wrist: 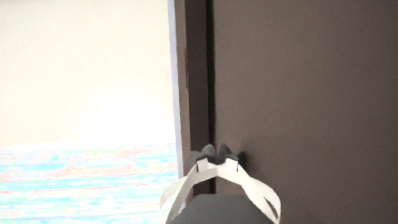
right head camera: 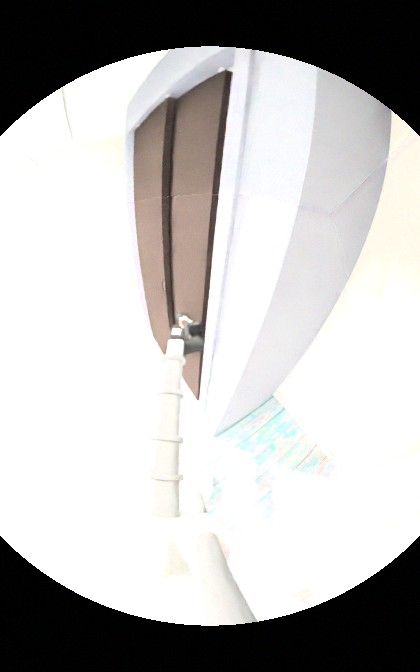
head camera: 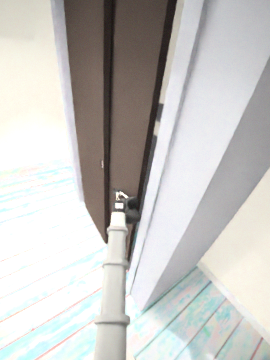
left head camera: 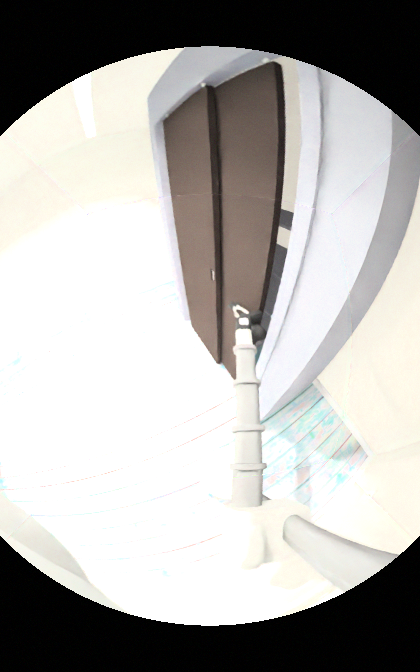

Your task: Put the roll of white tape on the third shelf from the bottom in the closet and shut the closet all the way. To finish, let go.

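Frame: origin at the robot's base, x ahead, y left, z up, level; millimetres.
Seen in the pictures: gripper, between the fingertips: (wrist: 216, 156) (head camera: 116, 189).
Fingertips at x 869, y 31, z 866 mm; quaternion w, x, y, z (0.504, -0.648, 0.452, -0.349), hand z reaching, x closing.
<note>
A point is followed by its place in that frame.
The closet has two brown sliding doors. The left door (head camera: 87, 100) {x 1193, y 260, z 1327 mm} (left head camera: 192, 200) (right head camera: 150, 200) has a small handle (head camera: 102, 164) {x 1031, y 143, z 950 mm} (left head camera: 213, 274) and overlaps the right door (head camera: 132, 100) {x 840, y -20, z 1411 mm} (left head camera: 247, 175) (right head camera: 195, 175) (wrist: 300, 100) {x 790, y -53, z 955 mm}. A narrow gap stands between the right door and the right jamb (head camera: 185, 75) {x 525, y -129, z 1529 mm} (left head camera: 310, 150); dark shelf parts (head camera: 160, 112) {x 1234, y -236, z 1293 mm} (left head camera: 286, 219) show through it. My gripper (wrist: 216, 156) {x 869, y 31, z 866 mm} is shut, its fingertips close together, in front of the right door beside the left door's edge (wrist: 197, 75) {x 995, y 113, z 948 mm}. No tape shows in any view.
A pale closet side wall (head camera: 220, 100) {x 449, y -194, z 1495 mm} (left head camera: 350, 175) (right head camera: 270, 150) stands right of the doors. My extended arm (head camera: 114, 295) {x 229, y -1, z 1053 mm} (left head camera: 247, 445) (right head camera: 167, 455) reaches toward the doors. Plank floor (head camera: 40, 280) {x 616, y 650, z -28 mm} lies at the left, with a cream wall (head camera: 30, 75) {x 2611, y 1370, z 1328 mm} (wrist: 80, 65) {x 2153, y 2087, z 943 mm} behind it.
</note>
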